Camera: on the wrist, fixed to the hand. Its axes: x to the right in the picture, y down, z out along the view.
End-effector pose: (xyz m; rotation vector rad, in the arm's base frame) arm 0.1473 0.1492 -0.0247 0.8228 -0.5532 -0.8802
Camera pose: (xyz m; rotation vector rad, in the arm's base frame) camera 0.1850 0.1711 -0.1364 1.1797 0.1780 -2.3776
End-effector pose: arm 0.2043 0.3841 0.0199 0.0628 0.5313 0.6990
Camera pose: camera 0.1894 0.3163 -0.0779 -0.3148 0.3337 -0.8770
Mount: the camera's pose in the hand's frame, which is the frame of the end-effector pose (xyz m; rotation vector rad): -0.0086 -0.0656 -0.1000 -0.0023 -0.0964 -1.6147
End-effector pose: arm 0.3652 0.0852 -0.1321 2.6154 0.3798 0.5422
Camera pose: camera 0.3031 0.1752 -0.0830 1.4913 2.0384 -0.1704
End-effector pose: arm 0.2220 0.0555 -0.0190 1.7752 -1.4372 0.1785
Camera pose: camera 0.3130 0.1287 0.0081 2.3815 0.2569 -0.7387
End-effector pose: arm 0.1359 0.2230 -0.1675 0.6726 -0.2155 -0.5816
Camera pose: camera 0.1371 0.2389 -0.2863 0.7200 0.3126 -2.1526
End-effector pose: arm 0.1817 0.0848 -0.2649 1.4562 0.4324 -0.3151
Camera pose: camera 0.1348 0.1775 -0.3248 0.7742 1.4646 -1.6244
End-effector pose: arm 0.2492 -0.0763 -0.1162 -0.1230 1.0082 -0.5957
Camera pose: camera 0.1365 -0.1095 -0.1399 -1.0067 0.6369 -2.0102
